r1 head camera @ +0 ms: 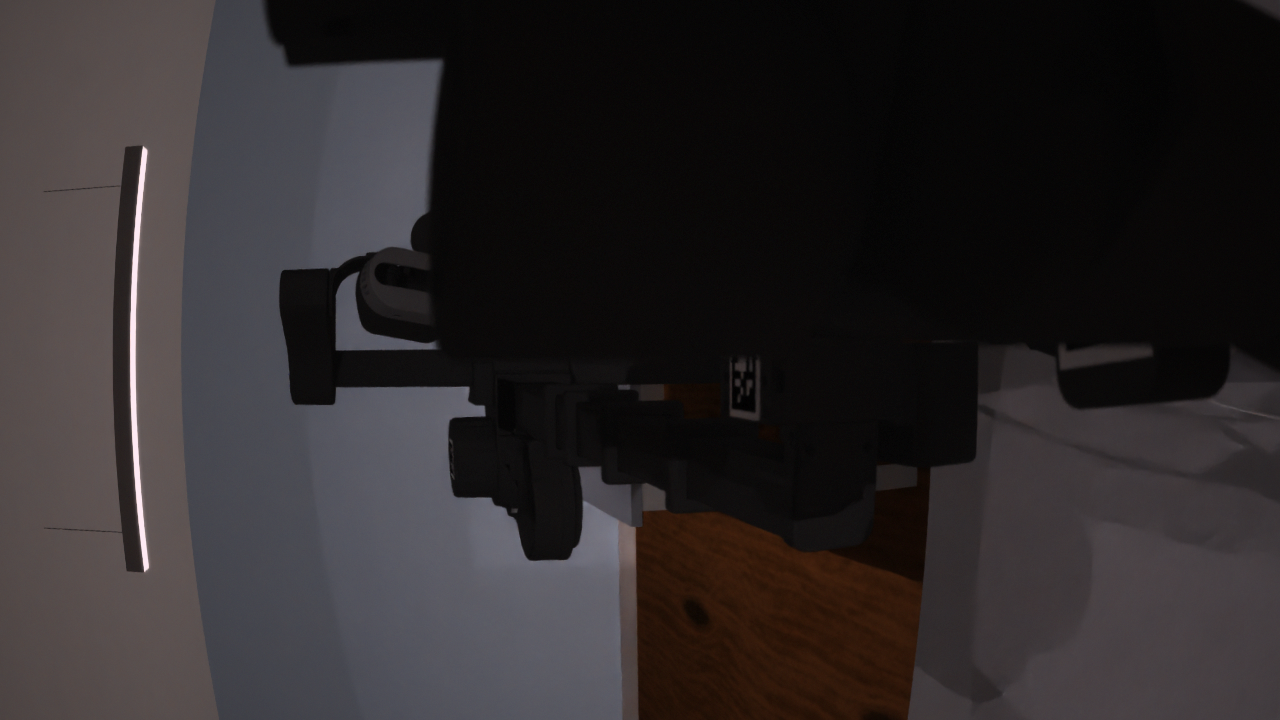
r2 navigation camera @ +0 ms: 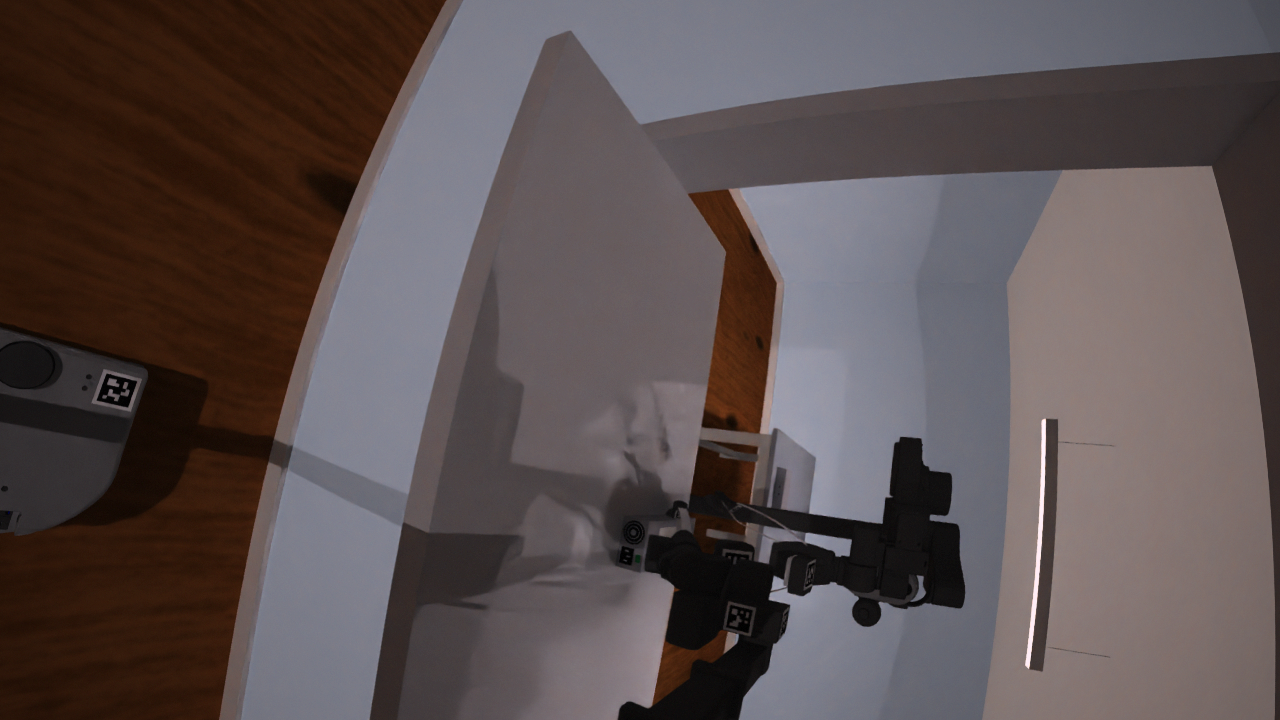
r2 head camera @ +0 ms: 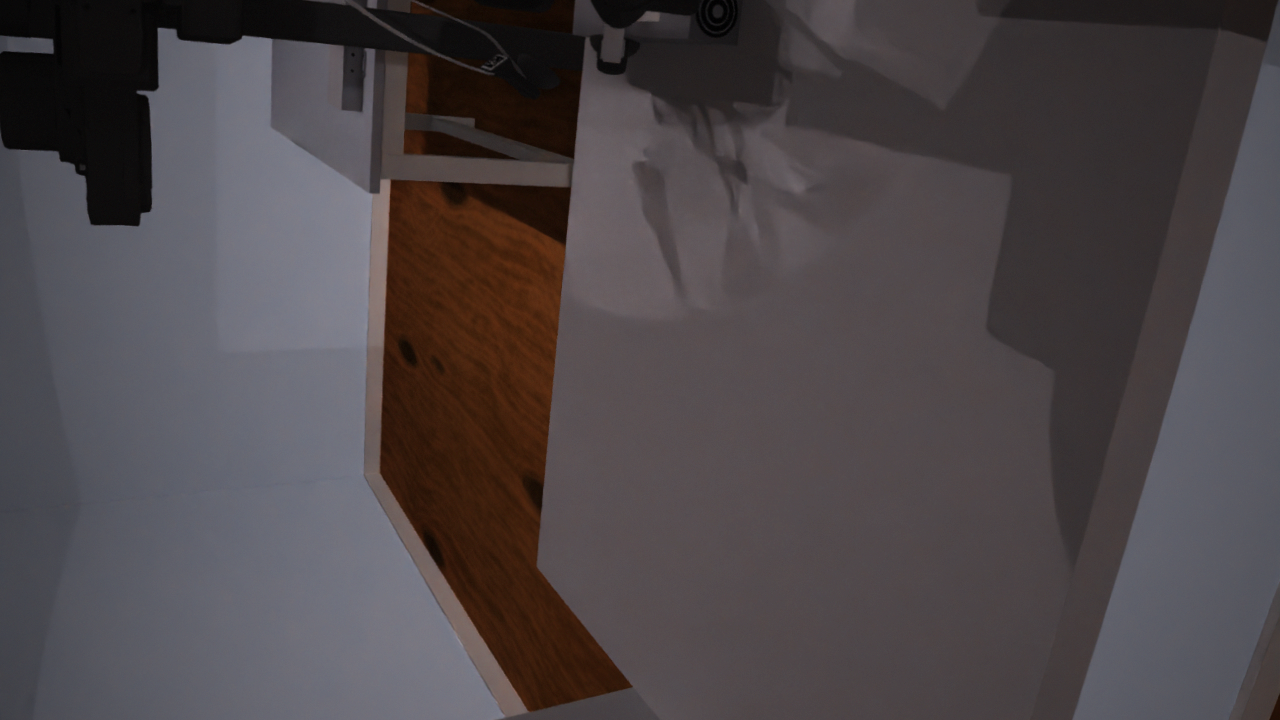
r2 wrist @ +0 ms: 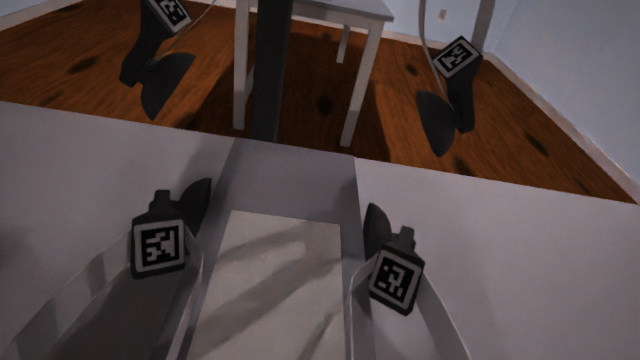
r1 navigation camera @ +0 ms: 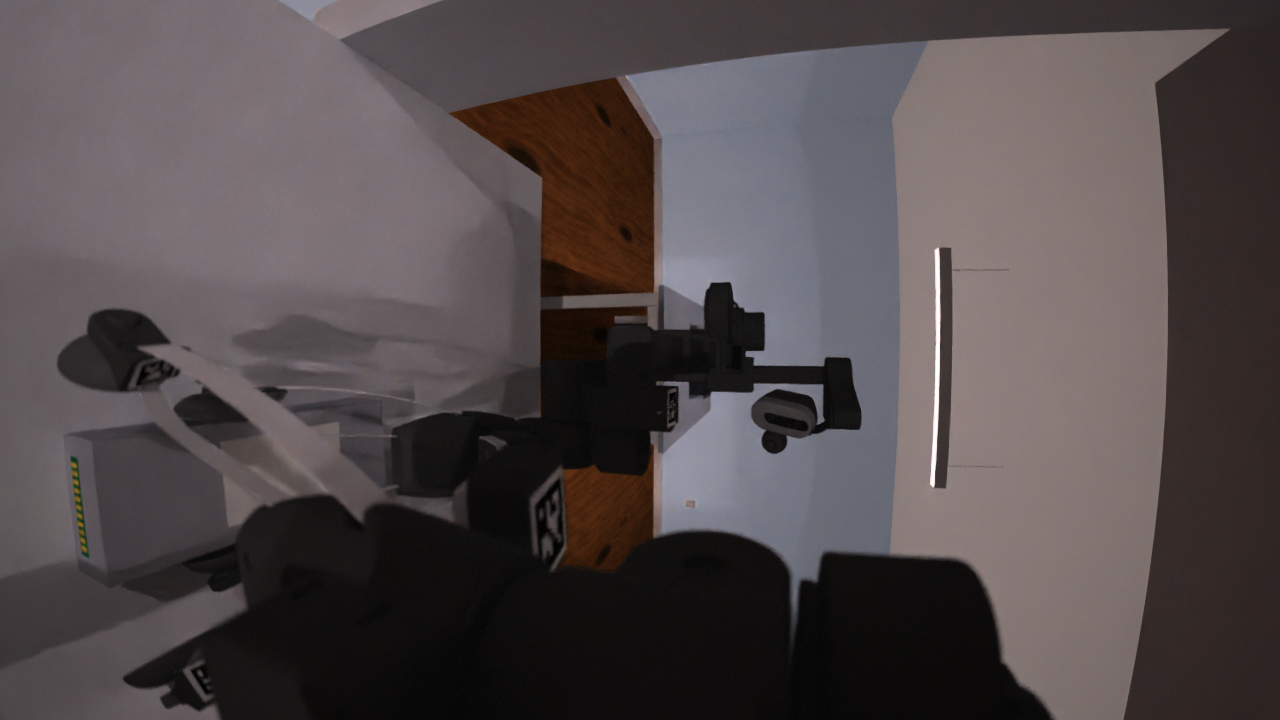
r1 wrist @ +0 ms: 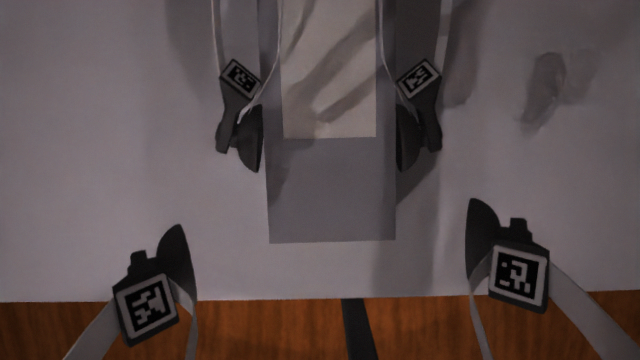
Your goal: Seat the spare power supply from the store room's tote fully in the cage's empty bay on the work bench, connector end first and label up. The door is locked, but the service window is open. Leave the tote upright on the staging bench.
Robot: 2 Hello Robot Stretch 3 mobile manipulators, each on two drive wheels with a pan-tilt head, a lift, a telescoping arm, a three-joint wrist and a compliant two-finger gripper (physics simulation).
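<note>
The grey power supply (r1 wrist: pixel 330 200) (r2 wrist: pixel 290 185) (r1 navigation camera: pixel 152 501) is label up over the white surface (r1 wrist: pixel 125 150) (r2 wrist: pixel 500 240) (r1 navigation camera: pixel 179 179). Its gold contacts show in the r1 navigation view, its round fan grille in the r2 navigation view. The r2 gripper (r1 wrist: pixel 330 140) (r2 wrist: pixel 286 218) is shut on it, one pad along each side. It looks low over the surface; contact underneath is unclear. The r1 gripper (r1 wrist: pixel 327 247) (r2 wrist: pixel 300 107) is open and empty, its fingers wide apart near the connector end. The tote and cage do not show.
A white table (r2 wrist: pixel 360 100) stands on the wooden floor past the surface's edge. A dark mast (r2 wrist: pixel 270 75) (r1 wrist: pixel 357 325) rises beside that edge. A robot base (r2 navigation camera: pixel 62 438) stands on the floor at left in the r2 navigation view. Dark arm parts block much of the r1 head view.
</note>
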